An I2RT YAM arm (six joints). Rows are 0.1 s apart.
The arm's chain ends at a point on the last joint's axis. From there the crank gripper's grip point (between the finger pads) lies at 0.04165 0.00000 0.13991 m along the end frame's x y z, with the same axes.
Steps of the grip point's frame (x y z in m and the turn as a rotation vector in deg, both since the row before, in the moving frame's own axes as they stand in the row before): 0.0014, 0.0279, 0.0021, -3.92, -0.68, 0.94; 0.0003, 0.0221, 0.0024, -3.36, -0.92, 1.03; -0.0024, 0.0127, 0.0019, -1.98, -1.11, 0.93; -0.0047, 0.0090, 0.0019, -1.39, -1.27, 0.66; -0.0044, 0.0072, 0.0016, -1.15, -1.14, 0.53; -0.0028, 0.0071, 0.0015, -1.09, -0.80, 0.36; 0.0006, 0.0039, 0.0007, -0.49, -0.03, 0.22; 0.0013, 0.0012, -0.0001, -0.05, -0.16, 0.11; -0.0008, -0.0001, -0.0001, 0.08, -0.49, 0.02; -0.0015, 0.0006, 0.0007, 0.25, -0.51, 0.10; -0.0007, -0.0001, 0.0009, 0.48, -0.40, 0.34
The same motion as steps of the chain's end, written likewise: 0.0031, 0.0176, 0.0020, -3.92, -0.68, 0.94; 0.0026, 0.0132, 0.0020, -3.36, -0.92, 1.03; 0.0004, 0.0072, 0.0012, -1.98, -1.11, 0.93; -0.0016, 0.0051, 0.0011, -1.39, -1.27, 0.66; -0.0016, 0.0040, 0.0008, -1.15, -1.14, 0.53; -0.0008, 0.0042, 0.0010, -1.09, -0.80, 0.36; 0.0007, 0.0025, 0.0007, -0.49, -0.03, 0.22; 0.0017, 0.0010, -0.0002, -0.05, -0.16, 0.11; 0.0004, 0.0001, -0.0005, 0.08, -0.49, 0.02; -0.0003, 0.0011, 0.0003, 0.25, -0.51, 0.10; 0.0003, 0.0008, 0.0006, 0.48, -0.40, 0.34
